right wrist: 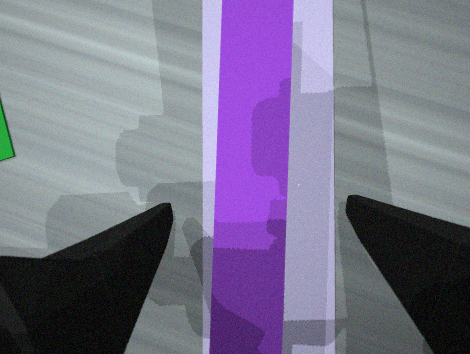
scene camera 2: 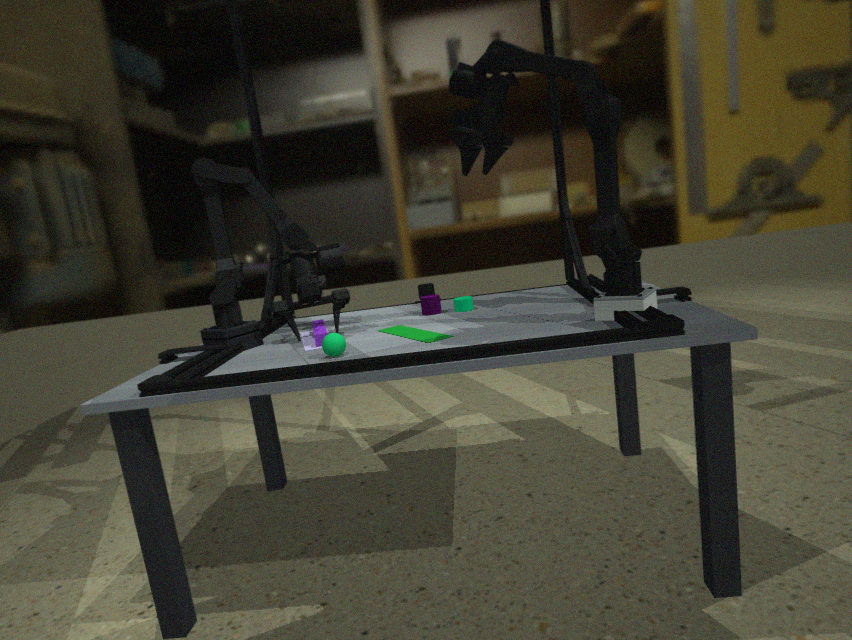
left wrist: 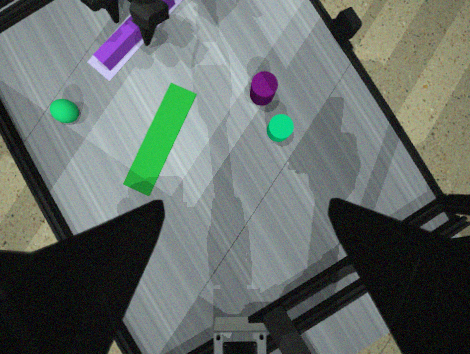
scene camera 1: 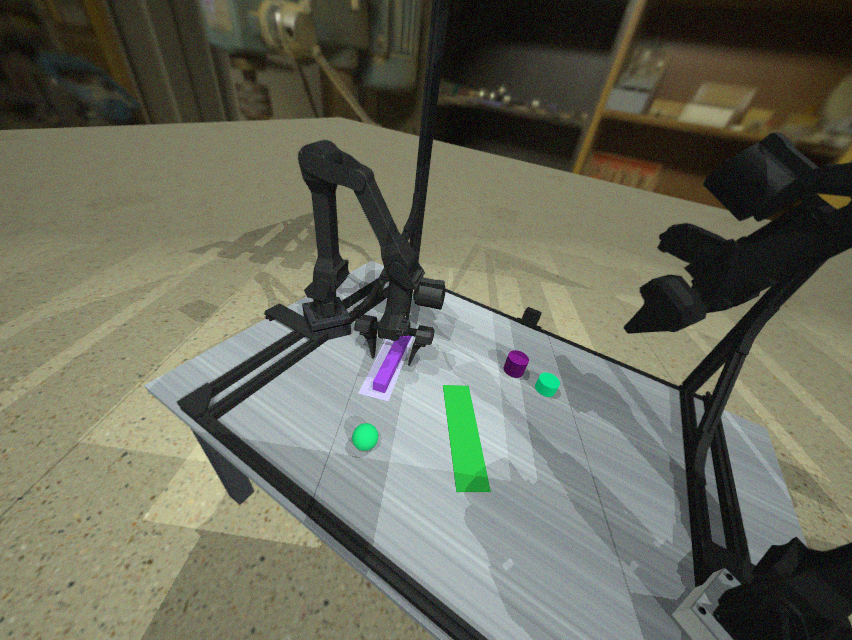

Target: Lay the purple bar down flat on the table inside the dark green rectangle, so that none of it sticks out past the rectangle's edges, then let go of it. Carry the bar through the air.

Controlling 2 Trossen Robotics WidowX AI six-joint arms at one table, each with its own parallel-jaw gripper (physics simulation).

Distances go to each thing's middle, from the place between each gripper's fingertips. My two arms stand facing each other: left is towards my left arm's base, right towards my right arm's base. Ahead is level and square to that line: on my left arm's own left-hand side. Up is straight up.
Now: the purple cylinder [left wrist: 264, 84] 31 cm below my left hand, 18 cm to the right of it and 13 cm behind it. From my left hand the other things lie so: pale lilac rectangle [scene camera 1: 367, 388] (42 cm to the right, 33 cm below, 8 cm ahead); then dark green rectangle [scene camera 1: 470, 473] (33 cm below, 17 cm to the right, 12 cm ahead); then purple bar [scene camera 1: 381, 382] (41 cm to the right, 32 cm below, 7 cm ahead).
Right now my right hand is 1 cm past the purple bar and 1 cm below it. The rest, counted from my right hand: pale lilac rectangle (1 cm behind, 1 cm to the right, 1 cm below); dark green rectangle (3 cm ahead, 24 cm to the left, 1 cm below); purple cylinder (21 cm behind, 24 cm to the left, 2 cm above).
